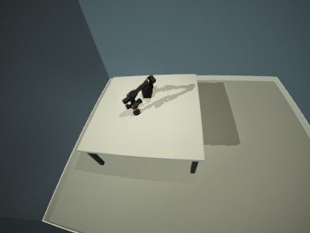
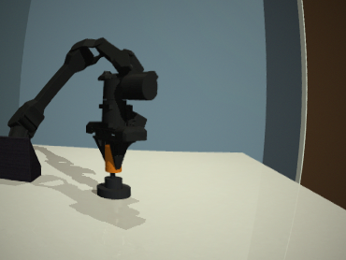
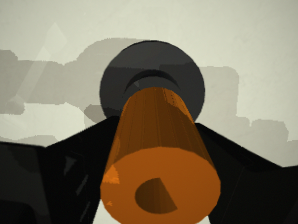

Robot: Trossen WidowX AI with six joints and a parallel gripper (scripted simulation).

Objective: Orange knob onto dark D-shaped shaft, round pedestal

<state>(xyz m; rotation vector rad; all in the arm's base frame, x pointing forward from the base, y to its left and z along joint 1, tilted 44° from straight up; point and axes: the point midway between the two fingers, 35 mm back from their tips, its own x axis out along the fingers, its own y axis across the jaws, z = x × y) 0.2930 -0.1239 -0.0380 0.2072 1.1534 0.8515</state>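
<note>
Now: gripper tip 2 cm below the orange knob. Round my gripper tip: dark round pedestal (4 cm below).
</note>
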